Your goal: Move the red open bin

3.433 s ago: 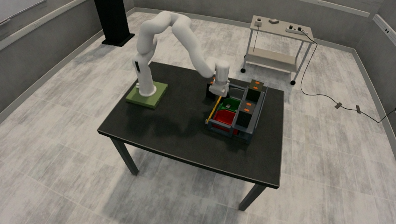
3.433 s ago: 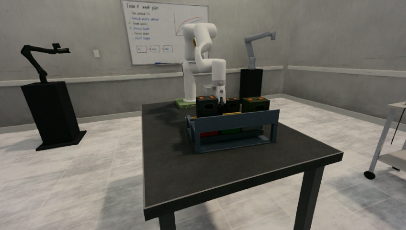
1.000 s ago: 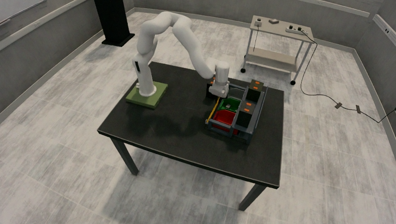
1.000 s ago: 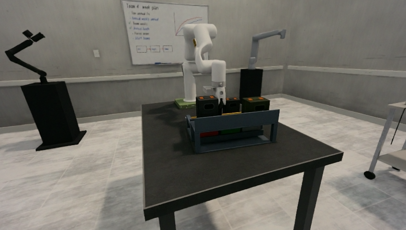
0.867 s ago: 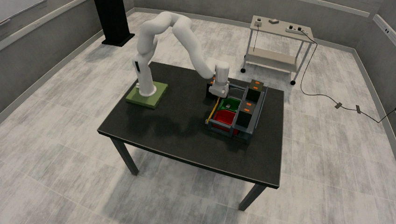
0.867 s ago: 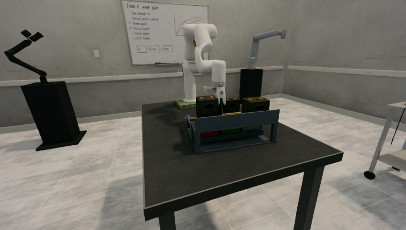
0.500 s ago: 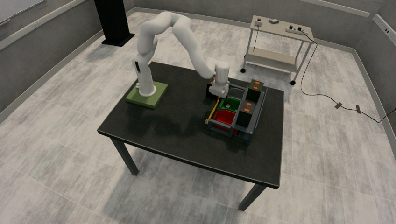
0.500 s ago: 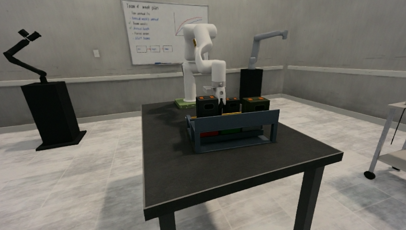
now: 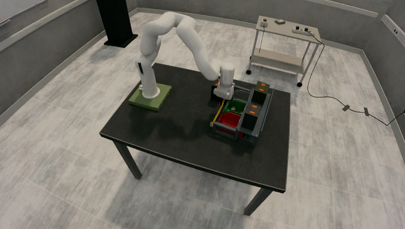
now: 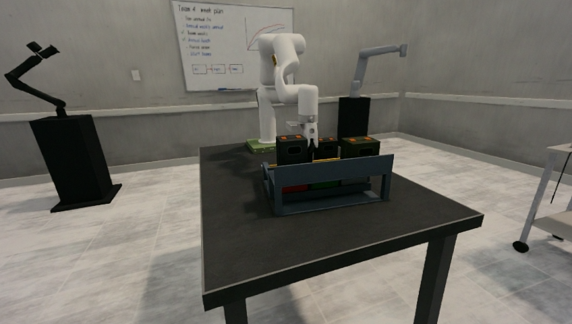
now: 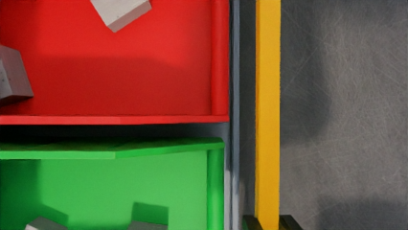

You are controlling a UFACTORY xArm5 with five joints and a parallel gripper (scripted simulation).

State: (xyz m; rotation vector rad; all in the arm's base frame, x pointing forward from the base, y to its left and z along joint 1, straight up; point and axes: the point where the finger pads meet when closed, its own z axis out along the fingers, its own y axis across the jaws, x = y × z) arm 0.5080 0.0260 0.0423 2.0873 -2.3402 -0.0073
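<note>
My gripper is now 10 cm short of the green bin, 1 cm to the left of it and 3 cm above it. Round my hand: yellow bar 2 cm below; red open bin 9 cm ahead, 12 cm to the right, 3 cm below; blue-grey shelf 13 cm ahead, 2 cm to the right, 1 cm below.
</note>
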